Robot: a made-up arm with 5 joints. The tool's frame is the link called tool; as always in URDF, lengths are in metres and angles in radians. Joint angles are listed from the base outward. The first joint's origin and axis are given. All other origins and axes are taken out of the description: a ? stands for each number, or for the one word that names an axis. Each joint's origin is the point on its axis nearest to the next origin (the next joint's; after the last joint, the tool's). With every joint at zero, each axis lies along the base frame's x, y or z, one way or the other. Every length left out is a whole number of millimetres.
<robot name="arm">
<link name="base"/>
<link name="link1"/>
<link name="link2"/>
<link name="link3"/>
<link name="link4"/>
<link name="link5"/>
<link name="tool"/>
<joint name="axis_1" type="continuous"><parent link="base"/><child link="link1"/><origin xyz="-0.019 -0.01 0.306"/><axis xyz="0 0 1"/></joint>
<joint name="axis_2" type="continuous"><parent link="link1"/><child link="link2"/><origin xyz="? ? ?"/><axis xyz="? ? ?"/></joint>
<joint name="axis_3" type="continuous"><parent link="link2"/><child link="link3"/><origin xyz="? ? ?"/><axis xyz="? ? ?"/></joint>
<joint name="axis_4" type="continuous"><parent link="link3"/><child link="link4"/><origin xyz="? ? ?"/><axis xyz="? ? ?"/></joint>
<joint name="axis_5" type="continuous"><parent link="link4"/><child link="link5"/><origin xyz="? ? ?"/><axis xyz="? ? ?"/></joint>
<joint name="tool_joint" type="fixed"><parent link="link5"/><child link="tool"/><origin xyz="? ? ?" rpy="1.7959 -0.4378 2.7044"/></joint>
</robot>
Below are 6 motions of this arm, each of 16 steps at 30 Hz.
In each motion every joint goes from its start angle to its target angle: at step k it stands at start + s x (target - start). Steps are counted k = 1, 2, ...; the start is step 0. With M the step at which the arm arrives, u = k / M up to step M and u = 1 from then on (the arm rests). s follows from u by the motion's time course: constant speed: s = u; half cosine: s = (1 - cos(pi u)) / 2; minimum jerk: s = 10 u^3 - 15 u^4 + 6 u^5.
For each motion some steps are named. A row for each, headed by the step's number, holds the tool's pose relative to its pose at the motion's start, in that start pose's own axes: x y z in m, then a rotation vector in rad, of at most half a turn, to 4 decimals.
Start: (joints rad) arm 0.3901 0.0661 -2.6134 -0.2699 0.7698
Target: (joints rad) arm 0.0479 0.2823 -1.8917 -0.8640 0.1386
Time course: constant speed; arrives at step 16
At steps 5, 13, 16:
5: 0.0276 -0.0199 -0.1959 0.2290 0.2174 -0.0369
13: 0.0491 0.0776 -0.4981 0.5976 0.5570 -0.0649
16: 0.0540 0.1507 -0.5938 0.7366 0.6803 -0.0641

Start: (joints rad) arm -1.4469 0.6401 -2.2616 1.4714 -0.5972
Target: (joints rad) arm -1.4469 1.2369 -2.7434 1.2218 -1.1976
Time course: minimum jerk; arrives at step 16
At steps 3, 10, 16:
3: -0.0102 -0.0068 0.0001 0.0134 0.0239 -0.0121
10: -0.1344 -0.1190 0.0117 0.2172 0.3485 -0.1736
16: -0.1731 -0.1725 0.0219 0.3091 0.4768 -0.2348

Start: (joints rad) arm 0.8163 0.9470 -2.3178 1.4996 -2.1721
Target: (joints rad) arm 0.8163 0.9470 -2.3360 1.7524 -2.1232
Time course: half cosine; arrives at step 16
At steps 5, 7, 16:
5: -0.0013 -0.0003 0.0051 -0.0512 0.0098 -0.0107
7: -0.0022 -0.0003 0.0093 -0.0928 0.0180 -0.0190
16: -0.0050 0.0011 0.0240 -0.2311 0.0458 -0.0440

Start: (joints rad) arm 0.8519 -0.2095 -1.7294 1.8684 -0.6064
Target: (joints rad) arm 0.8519 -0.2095 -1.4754 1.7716 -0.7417
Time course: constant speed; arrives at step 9
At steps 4, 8, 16:
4: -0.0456 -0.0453 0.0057 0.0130 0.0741 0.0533
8: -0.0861 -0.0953 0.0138 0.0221 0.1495 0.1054
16: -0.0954 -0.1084 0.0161 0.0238 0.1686 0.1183

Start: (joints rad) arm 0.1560 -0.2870 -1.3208 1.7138 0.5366
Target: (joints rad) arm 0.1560 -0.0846 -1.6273 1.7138 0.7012
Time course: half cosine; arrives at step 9
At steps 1, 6, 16:
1: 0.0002 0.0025 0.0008 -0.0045 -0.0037 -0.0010
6: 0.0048 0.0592 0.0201 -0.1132 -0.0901 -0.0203
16: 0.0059 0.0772 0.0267 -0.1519 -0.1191 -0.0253

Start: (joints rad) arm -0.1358 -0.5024 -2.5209 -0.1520 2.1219
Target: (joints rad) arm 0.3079 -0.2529 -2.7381 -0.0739 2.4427
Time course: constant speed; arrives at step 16
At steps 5, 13, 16:
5: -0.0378 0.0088 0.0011 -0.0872 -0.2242 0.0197
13: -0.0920 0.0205 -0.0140 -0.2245 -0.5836 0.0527
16: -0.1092 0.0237 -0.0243 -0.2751 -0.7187 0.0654

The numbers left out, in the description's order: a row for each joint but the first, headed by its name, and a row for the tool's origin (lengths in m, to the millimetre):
axis_2: xyz 0.012 -0.02 0, axis 0 1 0
axis_3: xyz 0.053 0 0.306, axis 0 1 0
axis_4: xyz 0.11 0 -0.553, axis 0 1 0
axis_5: xyz 0.056 0 -0.084, axis 0 0 -1
tool: xyz -0.025 -0.012 0

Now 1 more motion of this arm.
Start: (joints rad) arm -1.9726 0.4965 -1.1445 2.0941 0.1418
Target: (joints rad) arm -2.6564 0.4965 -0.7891 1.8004 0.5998
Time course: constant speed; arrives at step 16
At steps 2, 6, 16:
2: -0.0426 -0.0124 -0.0264 -0.0877 -0.0204 0.0609
6: -0.1242 -0.0492 -0.0688 -0.2537 -0.0600 0.1939
16: -0.2912 -0.1886 -0.1055 -0.6052 -0.1459 0.5864

